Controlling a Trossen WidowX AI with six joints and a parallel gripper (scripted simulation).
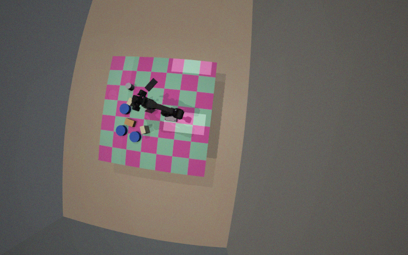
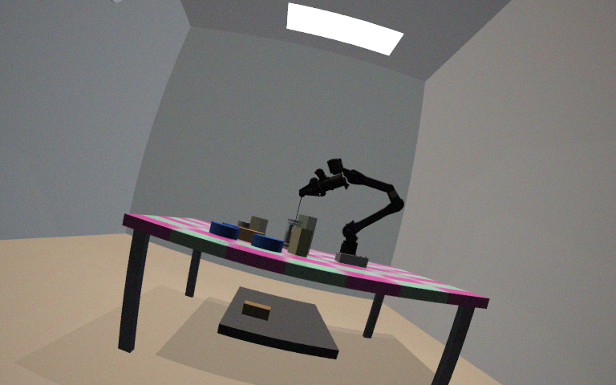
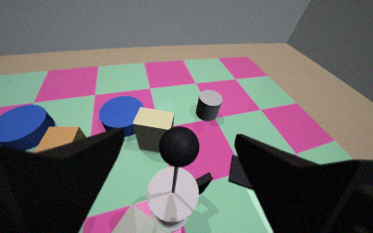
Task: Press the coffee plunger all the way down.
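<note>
My gripper tip is 10 mm to the left of the coffee press and 140 mm above it. The rest, counted from my gripper tip: dark platform: 130 mm to the left, 590 mm below; then grey cylinder: 200 mm ahead, 220 mm to the right, 240 mm below; then flat black slab: 40 mm behind, 220 mm to the right, 270 mm below.
</note>
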